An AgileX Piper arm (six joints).
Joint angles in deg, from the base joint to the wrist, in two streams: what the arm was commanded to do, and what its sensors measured. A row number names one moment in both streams.
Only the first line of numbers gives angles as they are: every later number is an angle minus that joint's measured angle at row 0.
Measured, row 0:
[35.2, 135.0, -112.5, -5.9, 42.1, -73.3]
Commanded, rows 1 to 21:
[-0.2, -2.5, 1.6, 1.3, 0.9, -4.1]
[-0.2, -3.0, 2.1, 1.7, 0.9, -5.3]
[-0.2, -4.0, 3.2, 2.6, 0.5, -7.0]
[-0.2, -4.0, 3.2, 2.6, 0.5, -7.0]
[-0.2, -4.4, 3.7, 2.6, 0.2, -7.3]
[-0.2, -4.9, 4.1, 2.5, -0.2, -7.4]
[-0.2, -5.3, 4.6, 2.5, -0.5, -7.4]
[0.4, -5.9, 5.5, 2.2, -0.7, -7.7]
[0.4, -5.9, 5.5, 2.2, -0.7, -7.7]
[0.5, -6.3, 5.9, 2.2, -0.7, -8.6]
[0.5, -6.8, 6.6, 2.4, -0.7, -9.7]
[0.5, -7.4, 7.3, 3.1, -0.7, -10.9]
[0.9, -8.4, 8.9, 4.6, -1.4, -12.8]
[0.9, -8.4, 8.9, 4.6, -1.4, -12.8]
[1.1, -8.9, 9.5, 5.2, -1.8, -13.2]
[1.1, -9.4, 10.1, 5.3, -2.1, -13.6]
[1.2, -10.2, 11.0, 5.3, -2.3, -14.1]
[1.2, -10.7, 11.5, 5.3, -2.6, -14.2]
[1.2, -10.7, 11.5, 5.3, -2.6, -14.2]
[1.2, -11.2, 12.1, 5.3, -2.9, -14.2]
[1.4, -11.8, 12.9, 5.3, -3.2, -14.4]
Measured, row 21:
[1.0, -9.4, 11.5, 5.2, -0.8, -13.2]
